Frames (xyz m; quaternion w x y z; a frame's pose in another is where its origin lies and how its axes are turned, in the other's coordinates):
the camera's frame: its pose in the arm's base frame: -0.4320 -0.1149 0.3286 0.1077 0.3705 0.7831 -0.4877
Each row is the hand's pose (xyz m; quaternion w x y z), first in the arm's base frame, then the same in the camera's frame.
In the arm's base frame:
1: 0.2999 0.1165 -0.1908 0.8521 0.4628 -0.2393 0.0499
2: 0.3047 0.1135 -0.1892 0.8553 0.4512 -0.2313 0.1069
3: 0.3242 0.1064 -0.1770 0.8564 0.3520 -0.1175 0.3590
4: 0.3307 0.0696 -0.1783 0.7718 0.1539 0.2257 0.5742
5: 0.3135 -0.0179 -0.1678 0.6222 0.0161 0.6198 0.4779
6: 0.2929 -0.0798 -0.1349 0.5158 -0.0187 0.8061 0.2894
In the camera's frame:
1: -0.1287 0.9147 -0.0760 0.0515 -0.1882 -0.4489 0.8720
2: -0.1343 0.9161 -0.0752 0.0260 -0.2392 -0.4350 0.8677
3: -0.1579 0.9194 -0.0791 0.0444 0.5032 0.3786 -0.7755
4: -0.1792 0.9155 -0.0486 0.0369 -0.8291 -0.2923 0.4752
5: -0.2143 0.8747 0.0232 0.3253 -0.9054 -0.2356 0.1379
6: -0.2467 0.8226 0.0629 0.5388 -0.8129 -0.2190 -0.0306

